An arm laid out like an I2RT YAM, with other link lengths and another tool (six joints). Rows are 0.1 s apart.
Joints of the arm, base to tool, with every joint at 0 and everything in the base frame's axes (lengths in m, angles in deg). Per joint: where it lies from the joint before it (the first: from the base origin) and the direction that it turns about. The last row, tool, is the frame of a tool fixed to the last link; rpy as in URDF.
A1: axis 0 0 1 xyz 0 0 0.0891
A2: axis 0 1 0 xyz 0.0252 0.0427 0.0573
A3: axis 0 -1 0 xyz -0.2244 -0.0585 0
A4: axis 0 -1 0 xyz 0.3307 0.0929 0.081
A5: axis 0 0 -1 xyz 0.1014 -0.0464 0.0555
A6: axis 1 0 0 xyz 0.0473 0 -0.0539
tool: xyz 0.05 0.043 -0.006 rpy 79.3 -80.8 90
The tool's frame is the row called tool.
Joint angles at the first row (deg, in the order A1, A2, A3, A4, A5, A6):
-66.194, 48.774, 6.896, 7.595, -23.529, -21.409
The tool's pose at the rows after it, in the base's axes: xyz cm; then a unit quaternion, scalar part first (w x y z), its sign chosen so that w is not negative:
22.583 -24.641 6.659 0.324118 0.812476 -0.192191 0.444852
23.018 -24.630 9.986 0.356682 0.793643 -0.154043 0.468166
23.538 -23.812 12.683 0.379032 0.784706 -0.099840 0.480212
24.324 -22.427 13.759 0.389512 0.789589 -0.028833 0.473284
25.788 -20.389 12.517 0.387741 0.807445 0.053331 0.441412
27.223 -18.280 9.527 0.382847 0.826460 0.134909 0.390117
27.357 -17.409 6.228 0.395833 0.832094 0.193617 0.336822
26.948 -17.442 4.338 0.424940 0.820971 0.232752 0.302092
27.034 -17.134 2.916 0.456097 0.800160 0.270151 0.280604
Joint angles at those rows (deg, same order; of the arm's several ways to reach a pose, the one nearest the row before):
-65.800, 42.653, 6.895, 5.935, -24.294, -22.130
-65.079, 34.768, 7.116, 2.856, -24.971, -24.578
-63.506, 28.643, 8.338, -1.891, -25.934, -29.059
-60.555, 26.915, 10.589, -6.853, -26.130, -36.097
-54.784, 30.022, 12.842, -10.610, -22.982, -44.402
-47.986, 36.644, 14.372, -11.573, -17.037, -52.139
-44.270, 41.672, 13.453, -9.343, -11.070, -58.653
-42.893, 42.698, 11.114, -5.889, -6.851, -64.051
-40.643, 43.376, 8.470, -0.797, -3.115, -68.598

